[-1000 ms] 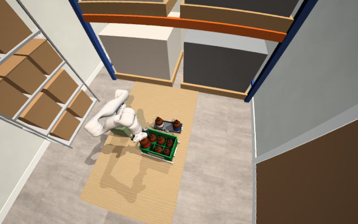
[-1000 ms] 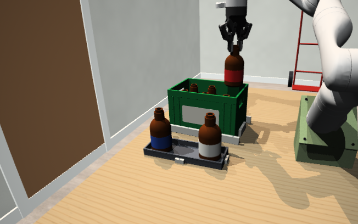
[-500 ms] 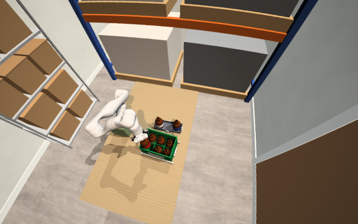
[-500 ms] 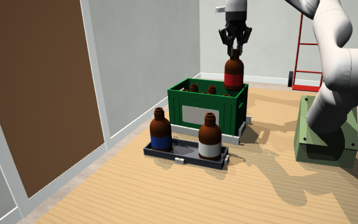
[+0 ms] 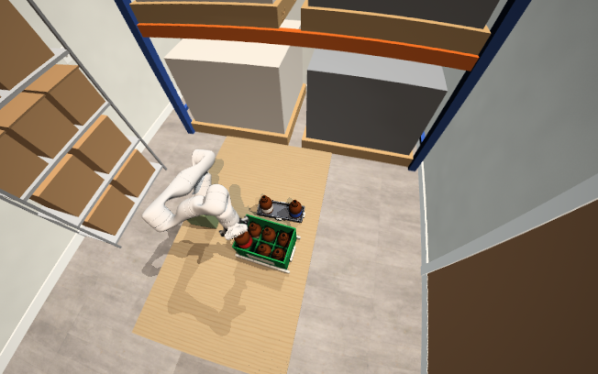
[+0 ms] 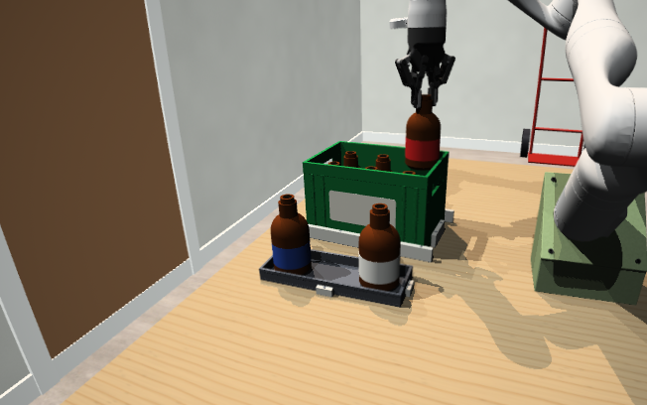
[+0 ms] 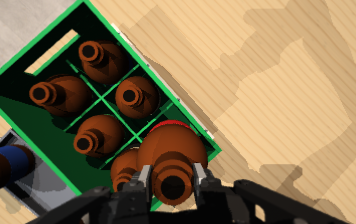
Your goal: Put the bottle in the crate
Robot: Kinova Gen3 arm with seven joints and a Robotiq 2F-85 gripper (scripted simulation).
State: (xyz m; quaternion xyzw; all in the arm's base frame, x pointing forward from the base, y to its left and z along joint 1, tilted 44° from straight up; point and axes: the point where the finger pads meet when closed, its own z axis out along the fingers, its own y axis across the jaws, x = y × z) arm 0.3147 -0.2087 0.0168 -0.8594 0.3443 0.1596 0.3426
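Now: hand 9 cm short of the green crate, 4 cm to the right of it and 22 cm above it. From my hand the other things lie so: dark tray (11 cm ahead, 27 cm to the left, 29 cm below).
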